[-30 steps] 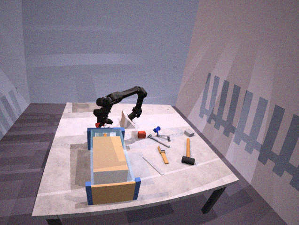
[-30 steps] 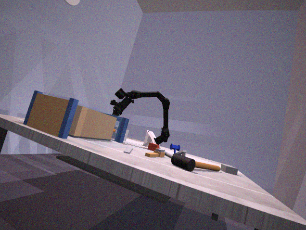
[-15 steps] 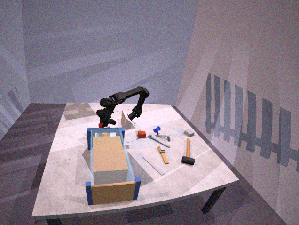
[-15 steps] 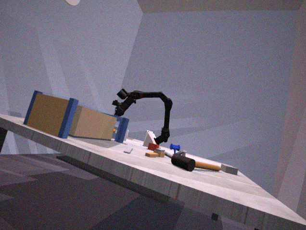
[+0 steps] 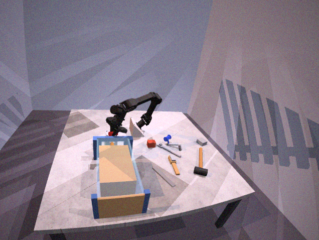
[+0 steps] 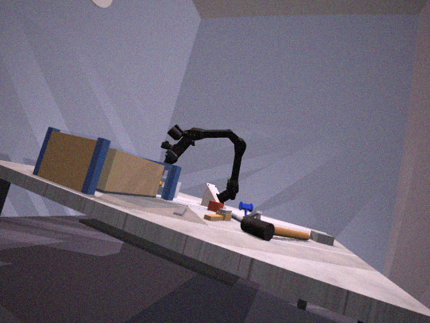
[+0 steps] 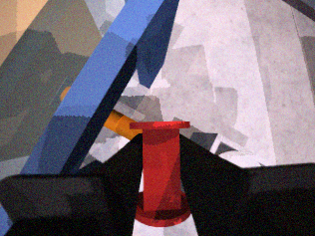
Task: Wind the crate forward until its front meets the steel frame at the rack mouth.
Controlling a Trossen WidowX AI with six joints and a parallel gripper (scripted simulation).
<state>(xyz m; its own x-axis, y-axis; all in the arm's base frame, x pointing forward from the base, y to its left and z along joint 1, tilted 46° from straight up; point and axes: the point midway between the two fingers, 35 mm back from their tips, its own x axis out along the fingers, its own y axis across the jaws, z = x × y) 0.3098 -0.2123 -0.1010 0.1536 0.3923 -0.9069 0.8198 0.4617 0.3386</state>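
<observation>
Right now my gripper tip is 50 mm past the winch handle, 30 mm above it and 10 mm to the right of it. The rest, counted from my gripper tip: red winch handle grip: 10 mm to the left, 10 mm behind; then pale winch body: 120 mm behind, 100 mm below, 10 mm to the right; then clear-panelled cubby: 290 mm ahead, 30 mm to the left, 20 mm below.
</observation>
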